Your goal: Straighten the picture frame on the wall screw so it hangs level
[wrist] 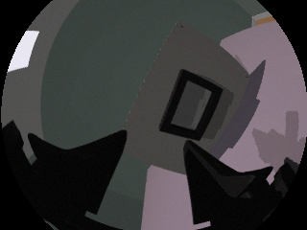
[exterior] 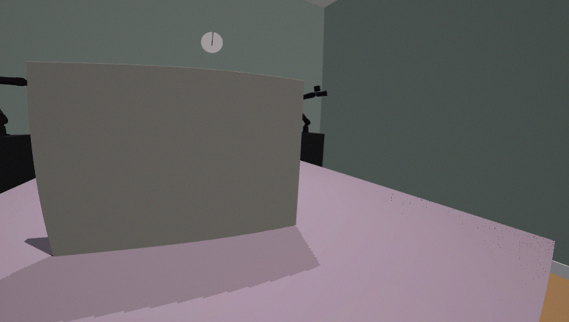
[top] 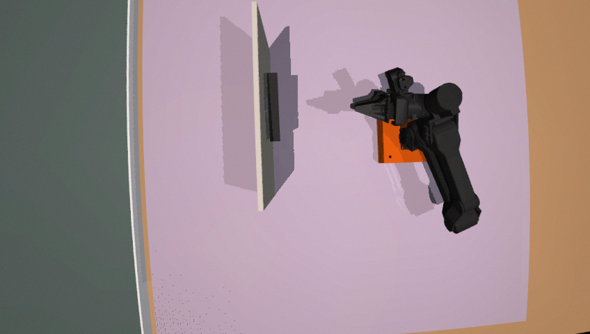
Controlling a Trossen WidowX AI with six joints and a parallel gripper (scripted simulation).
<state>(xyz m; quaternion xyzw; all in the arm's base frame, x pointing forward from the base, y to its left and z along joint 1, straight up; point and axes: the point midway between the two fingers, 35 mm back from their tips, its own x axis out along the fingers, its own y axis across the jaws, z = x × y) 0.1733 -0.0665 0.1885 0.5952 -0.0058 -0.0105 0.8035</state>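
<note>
Right now my gripper tip is 200 mm short of the picture frame, 20 mm to the left of it and 90 mm above it. The rest, counted from my gripper tip: wall panel: 210 mm ahead, 10 mm to the right, 100 mm below.
</note>
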